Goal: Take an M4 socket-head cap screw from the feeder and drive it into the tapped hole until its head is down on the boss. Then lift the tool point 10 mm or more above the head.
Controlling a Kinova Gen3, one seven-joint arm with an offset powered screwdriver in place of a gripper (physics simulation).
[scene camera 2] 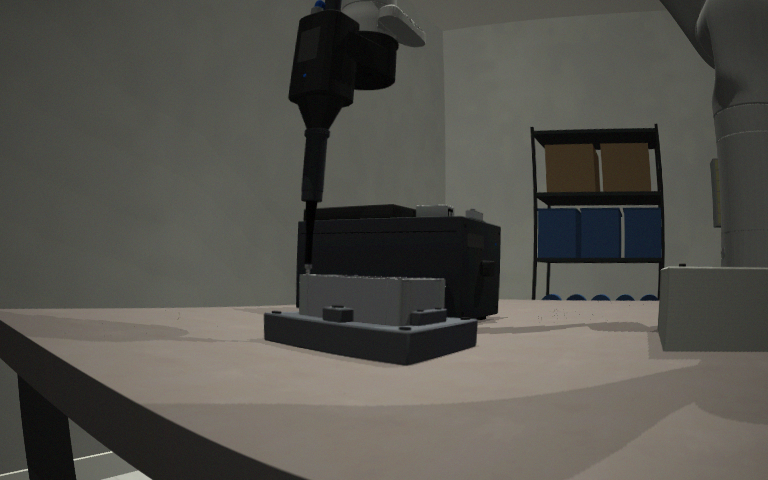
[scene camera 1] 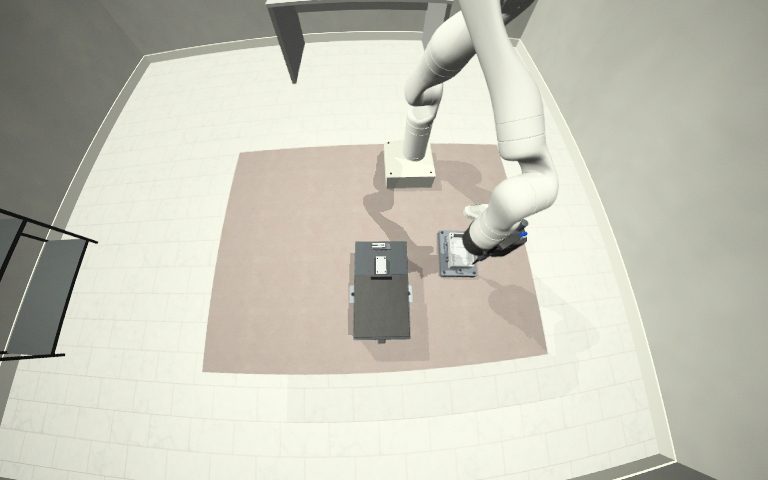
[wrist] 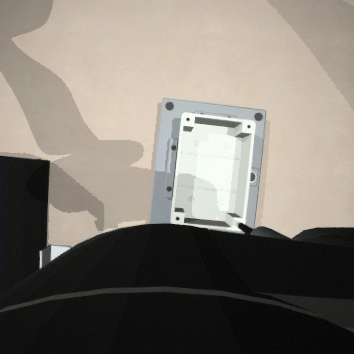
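The powered screwdriver [scene camera 1: 475,262] [scene camera 2: 308,264] [wrist: 241,226] stands nearly upright over one corner of the open white box. A small silver screw [scene camera 2: 308,269] is at its bit in scene camera 2, upright, its head above the box rim; how far its shank is in the hole cannot be seen. The white box [scene camera 1: 451,259] [scene camera 2: 348,294] [wrist: 177,172] sits in a grey fixture [scene camera 1: 443,271] [scene camera 2: 339,341] [wrist: 162,165]. The bit hides that corner's boss and tapped hole in the wrist view. The dark feeder [scene camera 1: 381,308] [scene camera 2: 390,249] [wrist: 22,200] stands beside the fixture.
The arm's pale base block [scene camera 1: 410,182] [scene camera 2: 713,311] stands behind on the pinkish table top [scene camera 1: 283,254] [scene camera 2: 237,379] [wrist: 120,65]. A shelf rack [scene camera 2: 597,198] with brown and blue boxes is in the background. Clamp blocks [scene camera 2: 338,313] [wrist: 170,167] flank the box.
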